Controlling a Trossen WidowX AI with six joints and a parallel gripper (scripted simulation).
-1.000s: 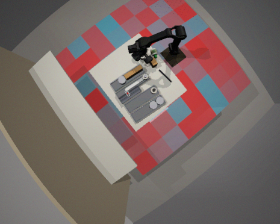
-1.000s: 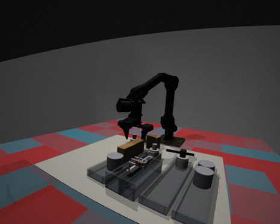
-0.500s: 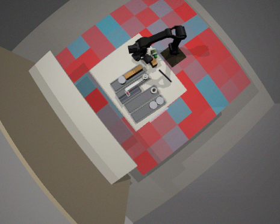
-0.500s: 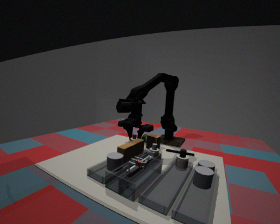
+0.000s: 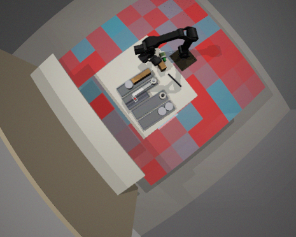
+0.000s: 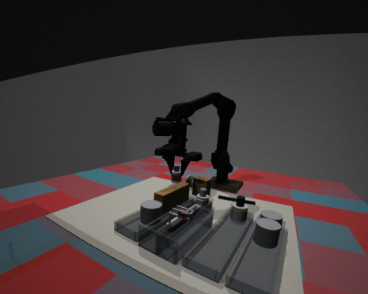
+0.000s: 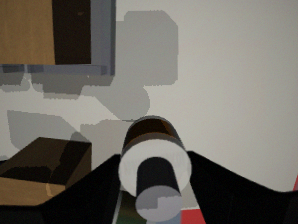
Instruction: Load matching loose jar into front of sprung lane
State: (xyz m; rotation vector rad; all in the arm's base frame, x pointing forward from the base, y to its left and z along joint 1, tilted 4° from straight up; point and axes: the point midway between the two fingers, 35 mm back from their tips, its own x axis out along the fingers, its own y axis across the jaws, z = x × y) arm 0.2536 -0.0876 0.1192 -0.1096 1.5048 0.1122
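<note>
My gripper tip is now 230 mm to the right of the black bar, 90 mm past it and 70 mm above it. Also, from my gripper tip: red mark 250 mm ahead, 210 mm to the left; then sprung lane 210 mm ahead, 190 mm to the left, 60 mm below.
</note>
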